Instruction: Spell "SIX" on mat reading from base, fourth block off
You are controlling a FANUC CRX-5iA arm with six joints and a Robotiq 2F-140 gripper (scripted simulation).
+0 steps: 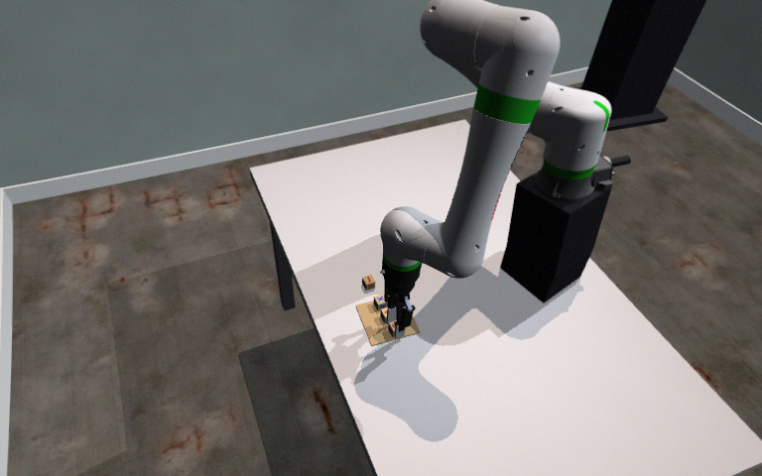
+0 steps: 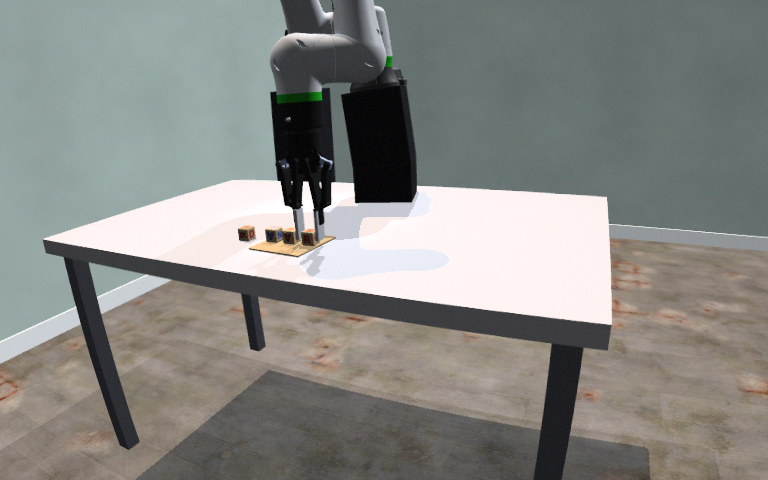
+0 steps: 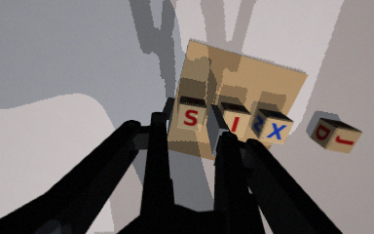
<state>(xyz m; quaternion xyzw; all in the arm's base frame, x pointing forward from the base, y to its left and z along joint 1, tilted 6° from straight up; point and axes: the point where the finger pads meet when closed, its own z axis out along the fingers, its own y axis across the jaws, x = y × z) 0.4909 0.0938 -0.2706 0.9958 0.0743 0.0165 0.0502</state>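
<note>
My hand is 5 cm to the left of the block, 3 cm above it and 1 cm short of it. The rest, counted from my hand: tan mat (5 cm to the right, 5 cm below, 1 cm ahead).
</note>
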